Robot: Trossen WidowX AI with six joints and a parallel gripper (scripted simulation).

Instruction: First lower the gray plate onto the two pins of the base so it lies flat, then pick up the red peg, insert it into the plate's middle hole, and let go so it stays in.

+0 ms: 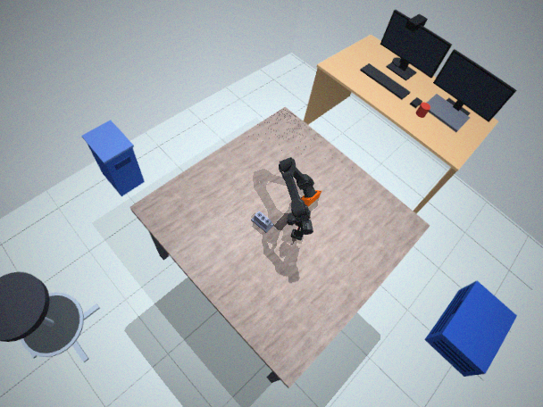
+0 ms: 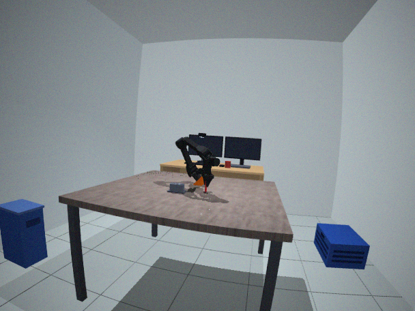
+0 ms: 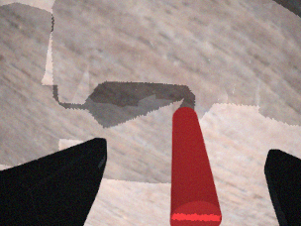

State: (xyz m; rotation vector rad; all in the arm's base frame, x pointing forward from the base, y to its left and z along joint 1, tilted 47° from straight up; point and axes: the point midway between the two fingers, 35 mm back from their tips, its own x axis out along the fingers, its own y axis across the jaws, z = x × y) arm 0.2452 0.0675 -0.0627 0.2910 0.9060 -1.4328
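Right now the gray plate is 19 cm to the right of my gripper tip and 9 cm ahead of it. Round my gripper tip: red peg: right at my gripper tip.
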